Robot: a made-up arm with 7 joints.
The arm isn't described. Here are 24 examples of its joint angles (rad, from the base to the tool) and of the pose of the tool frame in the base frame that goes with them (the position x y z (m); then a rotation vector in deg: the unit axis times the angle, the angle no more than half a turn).
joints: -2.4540 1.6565 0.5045 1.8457 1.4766 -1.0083 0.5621
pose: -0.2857 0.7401 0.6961 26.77 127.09 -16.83
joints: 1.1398 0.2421 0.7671 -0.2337 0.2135 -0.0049 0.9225
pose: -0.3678 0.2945 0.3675 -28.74 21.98 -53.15
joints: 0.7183 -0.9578 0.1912 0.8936 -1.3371 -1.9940 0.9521
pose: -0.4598 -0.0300 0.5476 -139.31 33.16 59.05
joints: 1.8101 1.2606 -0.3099 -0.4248 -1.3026 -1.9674 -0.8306
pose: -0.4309 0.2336 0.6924 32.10 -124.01 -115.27
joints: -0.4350 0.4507 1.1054 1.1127 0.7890 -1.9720 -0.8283
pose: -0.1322 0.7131 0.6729 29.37 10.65 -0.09
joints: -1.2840 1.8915 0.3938 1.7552 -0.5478 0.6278 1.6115
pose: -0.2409 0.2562 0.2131 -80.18 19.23 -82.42
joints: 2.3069 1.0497 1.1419 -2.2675 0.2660 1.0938 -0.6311
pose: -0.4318 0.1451 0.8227 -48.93 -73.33 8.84
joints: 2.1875 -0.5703 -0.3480 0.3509 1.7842 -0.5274 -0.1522
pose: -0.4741 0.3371 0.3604 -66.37 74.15 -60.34
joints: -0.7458 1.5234 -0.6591 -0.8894 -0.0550 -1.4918 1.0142
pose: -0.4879 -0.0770 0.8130 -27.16 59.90 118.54
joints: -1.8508 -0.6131 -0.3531 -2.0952 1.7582 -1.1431 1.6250
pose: -0.2115 0.7705 0.3845 59.85 142.87 -41.56
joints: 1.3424 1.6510 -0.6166 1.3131 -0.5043 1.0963 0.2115
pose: -0.3664 -0.1515 0.4281 135.50 10.41 -79.58
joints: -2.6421 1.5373 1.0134 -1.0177 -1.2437 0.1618 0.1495
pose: -0.5216 -0.0249 0.6731 57.30 -27.39 -118.56
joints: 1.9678 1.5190 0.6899 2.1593 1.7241 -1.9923 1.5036
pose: -0.1204 -0.3589 1.0390 -31.11 -39.51 -122.58
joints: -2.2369 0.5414 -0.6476 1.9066 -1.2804 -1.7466 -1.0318
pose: -0.4051 0.1883 0.3975 -73.05 -90.39 121.63
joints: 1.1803 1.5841 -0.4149 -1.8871 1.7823 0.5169 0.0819
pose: -0.3566 0.3117 0.6602 -35.61 106.21 -90.59
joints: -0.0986 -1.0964 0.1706 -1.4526 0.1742 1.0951 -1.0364
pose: -0.3220 0.0906 0.2160 86.78 55.87 -68.05
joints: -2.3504 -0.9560 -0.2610 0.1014 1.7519 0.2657 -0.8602
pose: -0.4371 0.1284 0.3998 147.23 -1.87 67.80
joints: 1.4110 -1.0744 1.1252 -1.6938 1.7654 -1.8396 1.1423
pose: -0.9402 -0.0305 0.3948 16.11 -25.08 137.93
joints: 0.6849 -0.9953 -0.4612 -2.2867 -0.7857 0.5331 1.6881
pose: -0.1582 -0.1548 0.2858 -145.02 -52.97 -73.13
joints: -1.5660 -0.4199 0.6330 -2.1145 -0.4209 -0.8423 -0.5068
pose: -0.6817 0.1761 0.5132 -89.84 27.08 122.90
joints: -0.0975 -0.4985 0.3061 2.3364 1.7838 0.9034 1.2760
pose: -0.5003 0.3307 0.4122 5.57 -41.25 167.52
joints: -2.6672 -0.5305 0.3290 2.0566 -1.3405 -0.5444 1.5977
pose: -0.4001 0.0979 0.7547 25.28 12.58 39.94
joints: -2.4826 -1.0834 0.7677 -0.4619 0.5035 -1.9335 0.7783
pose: -0.8044 0.0984 0.2451 -110.18 102.89 2.32
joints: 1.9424 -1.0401 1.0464 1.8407 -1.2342 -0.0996 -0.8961
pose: -0.2152 0.0408 0.2116 -125.08 7.28 85.72
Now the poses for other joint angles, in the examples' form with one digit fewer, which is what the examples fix.
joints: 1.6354 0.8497 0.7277 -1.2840 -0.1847 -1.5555 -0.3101
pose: -0.751 -0.046 0.415 -81.5 -0.4 103.1
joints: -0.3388 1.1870 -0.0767 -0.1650 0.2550 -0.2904 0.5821
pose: -0.491 0.334 0.541 -33.9 54.0 5.2
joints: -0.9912 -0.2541 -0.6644 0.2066 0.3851 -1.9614 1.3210
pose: -0.578 -0.225 0.280 -55.8 -19.0 128.5
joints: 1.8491 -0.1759 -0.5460 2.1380 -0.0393 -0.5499 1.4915
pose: -0.529 -0.190 0.694 118.0 7.2 74.2
